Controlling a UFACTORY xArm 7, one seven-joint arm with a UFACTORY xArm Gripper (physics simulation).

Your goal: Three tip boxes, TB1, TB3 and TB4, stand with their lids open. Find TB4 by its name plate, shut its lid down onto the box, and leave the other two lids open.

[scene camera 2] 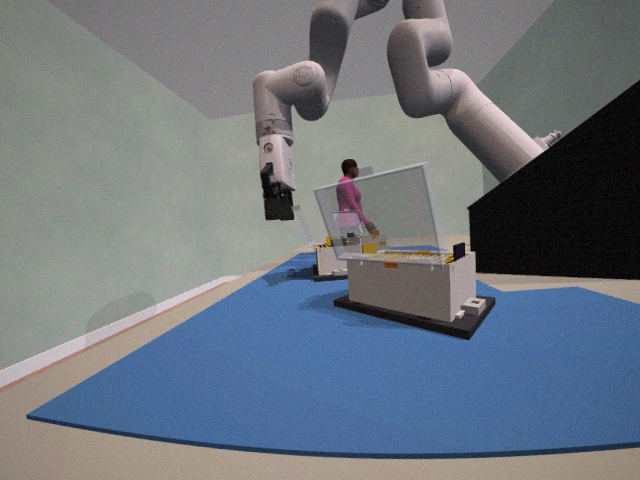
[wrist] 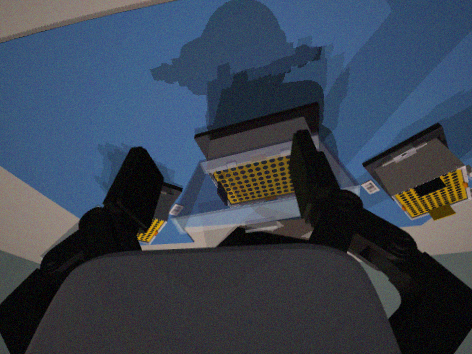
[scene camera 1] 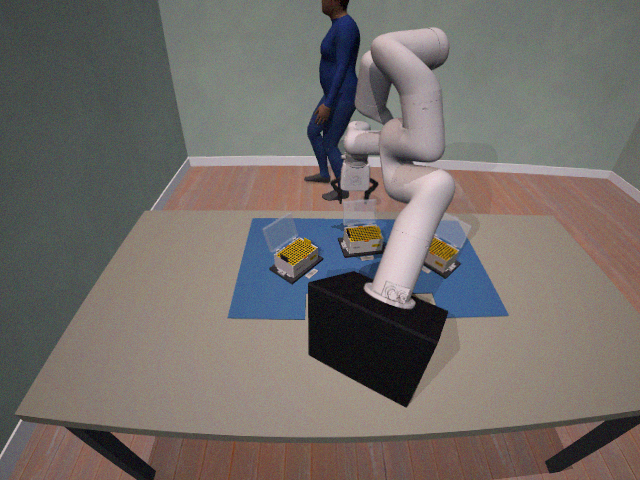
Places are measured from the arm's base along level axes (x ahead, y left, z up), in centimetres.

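Where they show: gripper, fingertip midpoint: [scene camera 2: 281, 220] [wrist: 220, 156] [scene camera 1: 352, 202]; arm's base, origin of the base link: [scene camera 2: 526, 172] [scene camera 1: 388, 297].
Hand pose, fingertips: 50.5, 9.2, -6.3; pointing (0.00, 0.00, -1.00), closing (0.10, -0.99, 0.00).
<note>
Things, the pixels of their top centre, and the offset from my fingertips, as dx, dy, dz. "pt": a spot on its surface instead. Level surfaces: height alone.
- left box, middle of its top: [scene camera 2: 413, 249] [scene camera 1: 298, 251] -23.4, +16.4, -5.4
- middle box, middle of its top: [wrist: 267, 191] [scene camera 2: 340, 241] [scene camera 1: 364, 233] -11.3, -4.8, -5.4
- right box, middle of its top: [wrist: 426, 204] [scene camera 2: 366, 234] [scene camera 1: 437, 247] -15.8, -29.6, -5.4
- left lid, surface spot: [scene camera 2: 382, 211] [scene camera 1: 274, 231] pt -19.8, +24.9, -0.9
- middle lid, middle of its top: [wrist: 264, 235] [scene camera 2: 302, 202] [scene camera 1: 360, 200] -3.9, -2.7, +3.4
- right lid, surface spot: [scene camera 1: 455, 230] pt -10.3, -36.2, -1.6
- blue mat, its level: dz -12.0
- table, its level: dz -12.3
Three tip boxes with yellow racks stand with clear lids open: the left box [scene camera 1: 297, 260] [scene camera 2: 398, 289] [wrist: 435, 190], middle box [scene camera 1: 363, 241] [scene camera 2: 329, 262] [wrist: 255, 142] and right box [scene camera 1: 440, 258] [wrist: 151, 231]. Their lids are the left lid [scene camera 1: 280, 233] [scene camera 2: 382, 211], middle lid [scene camera 1: 360, 212] [scene camera 2: 303, 226] [wrist: 250, 214] and right lid [scene camera 1: 455, 230]. The name plates [scene camera 1: 311, 273] [scene camera 1: 366, 257] [scene camera 1: 425, 269] are too small to read, so I cannot tell which is TB4. My gripper [scene camera 1: 353, 199] [scene camera 2: 279, 212] [wrist: 220, 156] is open and empty, near the middle lid's top edge; the exact gap is unclear.
The boxes stand on a blue mat [scene camera 1: 268, 304] [scene camera 2: 310, 387] on the table [scene camera 1: 180, 361]. A black block [scene camera 1: 361, 330] [scene camera 2: 568, 206] carries the arm. A person in blue [scene camera 1: 338, 67] stands behind the table. A person in pink [scene camera 2: 349, 193] shows through the left lid.
</note>
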